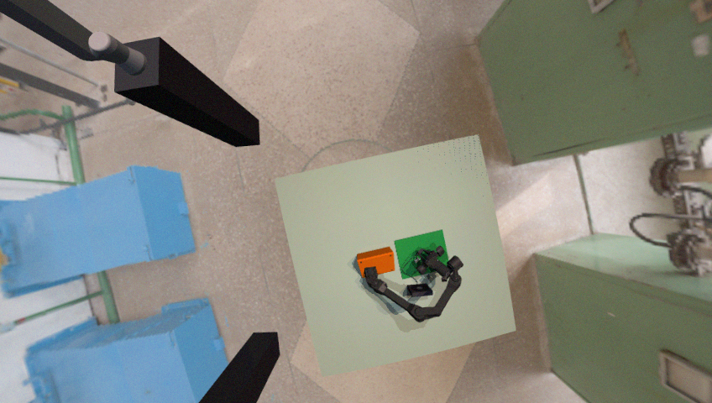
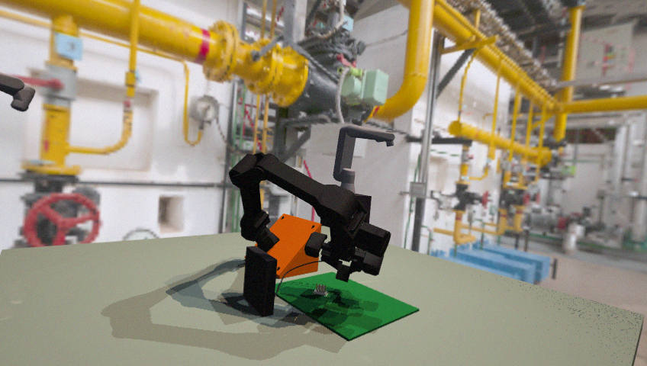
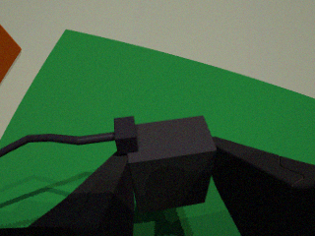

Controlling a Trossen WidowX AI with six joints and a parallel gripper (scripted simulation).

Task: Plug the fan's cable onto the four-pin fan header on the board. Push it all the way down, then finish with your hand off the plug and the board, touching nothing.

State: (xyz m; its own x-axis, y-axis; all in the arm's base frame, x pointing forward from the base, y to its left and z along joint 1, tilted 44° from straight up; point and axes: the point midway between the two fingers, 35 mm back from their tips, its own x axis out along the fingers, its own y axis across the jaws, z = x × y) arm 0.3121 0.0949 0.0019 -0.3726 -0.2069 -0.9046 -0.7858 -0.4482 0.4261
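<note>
The green board lies 30 mm ahead of my gripper tip, 30 mm to the right of it and 70 mm below it. From my gripper tip the other things lie so: four-pin fan header 10 mm behind, 60 mm to the right, 60 mm below; then dark fan plug 10 mm below; then black fan 20 mm behind, 220 mm to the right.
</note>
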